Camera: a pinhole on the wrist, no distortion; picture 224 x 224 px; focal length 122.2 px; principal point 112.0 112.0 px. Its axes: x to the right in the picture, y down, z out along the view. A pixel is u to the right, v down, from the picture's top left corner.
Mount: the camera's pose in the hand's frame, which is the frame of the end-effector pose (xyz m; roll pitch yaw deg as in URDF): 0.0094 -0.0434 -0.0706 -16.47 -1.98 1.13
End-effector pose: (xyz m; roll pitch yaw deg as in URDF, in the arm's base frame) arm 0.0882 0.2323 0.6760 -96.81 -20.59 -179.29
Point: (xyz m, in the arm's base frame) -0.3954 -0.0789 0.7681
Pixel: outside the picture
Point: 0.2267 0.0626 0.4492
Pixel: 31.7 154.0
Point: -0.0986 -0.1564 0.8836
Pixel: 195.2 30.6
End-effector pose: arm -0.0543 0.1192 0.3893 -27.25 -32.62 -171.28
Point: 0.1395 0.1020 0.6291
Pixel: 101.8 55.3
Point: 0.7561 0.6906 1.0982
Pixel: outside the picture
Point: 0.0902 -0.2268 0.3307
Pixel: 75.0 216.3
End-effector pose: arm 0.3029 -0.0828 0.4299 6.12 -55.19 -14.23
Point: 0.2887 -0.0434 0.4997
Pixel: 146.6 150.3
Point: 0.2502 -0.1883 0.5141
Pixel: 160.2 10.0
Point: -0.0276 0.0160 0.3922
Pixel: 33.6 108.9
